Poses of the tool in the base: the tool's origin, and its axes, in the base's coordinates. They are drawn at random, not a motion.
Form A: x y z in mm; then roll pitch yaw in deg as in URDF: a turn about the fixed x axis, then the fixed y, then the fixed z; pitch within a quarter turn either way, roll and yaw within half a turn.
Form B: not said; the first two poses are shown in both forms.
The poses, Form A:
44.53, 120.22, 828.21, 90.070, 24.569, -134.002
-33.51, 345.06, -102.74, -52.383, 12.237, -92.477
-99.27, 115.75, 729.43, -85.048, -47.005, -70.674
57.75, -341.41, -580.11, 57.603, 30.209, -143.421
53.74, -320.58, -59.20, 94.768, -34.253, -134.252
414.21, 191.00, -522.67, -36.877, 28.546, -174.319
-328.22, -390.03, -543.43, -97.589, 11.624, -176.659
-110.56, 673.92, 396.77, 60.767, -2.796, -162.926
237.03, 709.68, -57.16, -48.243, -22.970, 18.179
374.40, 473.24, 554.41, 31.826, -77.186, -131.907
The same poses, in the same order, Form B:
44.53, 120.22, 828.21, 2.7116, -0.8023, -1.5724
-33.51, 345.06, -102.74, -1.6391, 0.9040, 0.2675
-99.27, 115.75, 729.43, -0.9604, 1.1661, -1.4207
57.75, -341.41, -580.11, 3.1101, -0.8033, -0.8408
53.74, -320.58, -59.20, -2.6195, -0.8427, -1.6742
414.21, 191.00, -522.67, -2.7465, -0.3268, 0.7348
-328.22, -390.03, -543.43, -2.9480, 0.0844, 1.7010
-110.56, 673.92, 396.77, -2.9511, -0.2356, -1.0453
237.03, 709.68, -57.16, -0.0785, -0.5003, -0.7971
374.40, 473.24, 554.41, -1.7215, 0.1616, -1.3787

